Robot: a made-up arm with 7 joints. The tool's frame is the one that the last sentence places.
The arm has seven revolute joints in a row. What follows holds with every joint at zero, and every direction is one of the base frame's. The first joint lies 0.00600 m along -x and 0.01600 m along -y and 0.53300 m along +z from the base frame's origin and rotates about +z. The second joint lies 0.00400 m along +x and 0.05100 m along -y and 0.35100 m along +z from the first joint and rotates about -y. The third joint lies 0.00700 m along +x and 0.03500 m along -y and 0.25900 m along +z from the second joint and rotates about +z. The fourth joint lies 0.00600 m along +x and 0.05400 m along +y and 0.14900 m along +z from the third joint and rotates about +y. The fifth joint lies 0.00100 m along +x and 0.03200 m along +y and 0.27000 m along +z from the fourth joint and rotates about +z. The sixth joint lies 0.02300 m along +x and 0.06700 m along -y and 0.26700 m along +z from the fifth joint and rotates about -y. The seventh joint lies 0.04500 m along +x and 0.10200 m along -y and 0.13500 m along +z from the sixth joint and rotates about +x. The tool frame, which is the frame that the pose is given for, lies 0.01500 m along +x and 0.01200 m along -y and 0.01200 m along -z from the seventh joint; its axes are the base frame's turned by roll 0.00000, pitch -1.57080 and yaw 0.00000 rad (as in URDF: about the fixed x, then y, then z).
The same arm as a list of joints. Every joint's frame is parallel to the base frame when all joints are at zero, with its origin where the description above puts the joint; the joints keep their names.
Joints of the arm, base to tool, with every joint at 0 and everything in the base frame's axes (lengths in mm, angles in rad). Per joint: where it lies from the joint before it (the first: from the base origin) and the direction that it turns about. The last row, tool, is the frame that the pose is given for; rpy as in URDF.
joint 1: origin -6.0 -16.0 533.0 axis 0 0 1
joint 2: origin 4.0 -51.0 351.0 axis 0 -1 0
joint 3: origin 7.0 -35.0 259.0 axis 0 0 1
joint 4: origin 6.0 54.0 149.0 axis 0 1 0
joint 5: origin 1.0 32.0 270.0 axis 0 0 1
joint 6: origin 23.0 -67.0 267.0 axis 0 -1 0
joint 7: origin 45.0 -102.0 135.0 axis 1 0 0
tool: origin 15.0 -12.0 -12.0 rpy 0.0000 -1.5708 0.0000

